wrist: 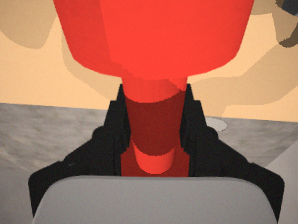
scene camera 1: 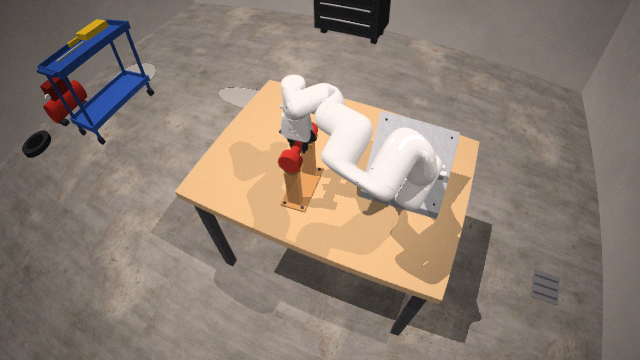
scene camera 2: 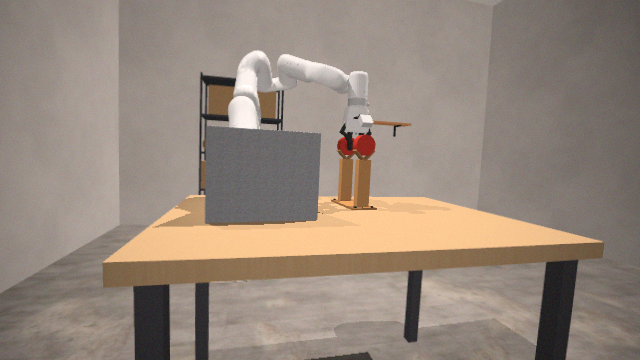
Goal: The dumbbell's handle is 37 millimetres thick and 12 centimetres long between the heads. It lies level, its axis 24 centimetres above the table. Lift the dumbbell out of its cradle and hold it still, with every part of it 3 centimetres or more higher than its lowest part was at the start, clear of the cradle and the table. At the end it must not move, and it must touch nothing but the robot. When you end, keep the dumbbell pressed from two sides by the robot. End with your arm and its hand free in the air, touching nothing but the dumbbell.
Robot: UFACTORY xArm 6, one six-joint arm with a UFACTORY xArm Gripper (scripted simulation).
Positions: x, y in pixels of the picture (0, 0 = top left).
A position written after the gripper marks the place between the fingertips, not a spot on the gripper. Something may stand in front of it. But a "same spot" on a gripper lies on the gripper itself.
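The gripper is visible in scene camera 1 (299, 149), in scene camera 2 and in the wrist view. On the gripper, (wrist: 213, 158) and (scene camera 2: 350, 134) are the same spot.
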